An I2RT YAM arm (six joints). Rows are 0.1 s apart.
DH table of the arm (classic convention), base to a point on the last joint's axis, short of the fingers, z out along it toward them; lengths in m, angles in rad. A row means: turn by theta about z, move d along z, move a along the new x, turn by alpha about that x. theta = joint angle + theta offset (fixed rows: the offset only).
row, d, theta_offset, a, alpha
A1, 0.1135, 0, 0.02, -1.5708
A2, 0, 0, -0.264, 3.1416
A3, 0, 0.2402, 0.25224, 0
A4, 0, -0.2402, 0.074, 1.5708
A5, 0, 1.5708, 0, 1.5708
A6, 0.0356, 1.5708, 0, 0
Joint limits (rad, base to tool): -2.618..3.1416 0..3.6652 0..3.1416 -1.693..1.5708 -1.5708..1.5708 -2.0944..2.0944
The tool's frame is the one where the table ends.
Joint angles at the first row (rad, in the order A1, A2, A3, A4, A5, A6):
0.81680, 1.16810, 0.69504, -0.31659, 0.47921, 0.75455
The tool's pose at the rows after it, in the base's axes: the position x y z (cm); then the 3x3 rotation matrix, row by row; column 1 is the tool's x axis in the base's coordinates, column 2 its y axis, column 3 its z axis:
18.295, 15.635, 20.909; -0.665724, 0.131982, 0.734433; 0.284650, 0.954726, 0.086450; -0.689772, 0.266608, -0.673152
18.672, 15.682, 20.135; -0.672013, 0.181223, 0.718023; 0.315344, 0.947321, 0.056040; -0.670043, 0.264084, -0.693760
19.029, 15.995, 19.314; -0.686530, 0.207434, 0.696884; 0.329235, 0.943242, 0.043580; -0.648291, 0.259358, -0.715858
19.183, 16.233, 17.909; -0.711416, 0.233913, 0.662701; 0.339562, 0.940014, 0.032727; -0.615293, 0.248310, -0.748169
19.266, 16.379, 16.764; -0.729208, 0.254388, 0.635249; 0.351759, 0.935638, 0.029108; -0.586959, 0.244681, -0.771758
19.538, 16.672, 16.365; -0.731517, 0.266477, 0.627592; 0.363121, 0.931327, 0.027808; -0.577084, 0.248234, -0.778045
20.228, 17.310, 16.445; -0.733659, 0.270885, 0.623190; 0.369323, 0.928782, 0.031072; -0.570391, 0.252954, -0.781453
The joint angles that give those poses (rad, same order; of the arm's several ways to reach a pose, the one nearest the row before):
0.77401, 1.21927, 0.68765, -0.32319, 0.46850, 0.84758
0.76536, 1.25577, 0.68974, -0.32861, 0.47465, 0.89322
0.76354, 1.29913, 0.69468, -0.32583, 0.46721, 0.92412
0.76394, 1.34895, 0.68452, -0.31615, 0.44981, 0.95928
0.76350, 1.38759, 0.67357, -0.30126, 0.43147, 0.98784
0.76384, 1.41553, 0.68077, -0.29029, 0.42686, 1.00461
0.76240, 1.45282, 0.71656, -0.29105, 0.42019, 1.01129

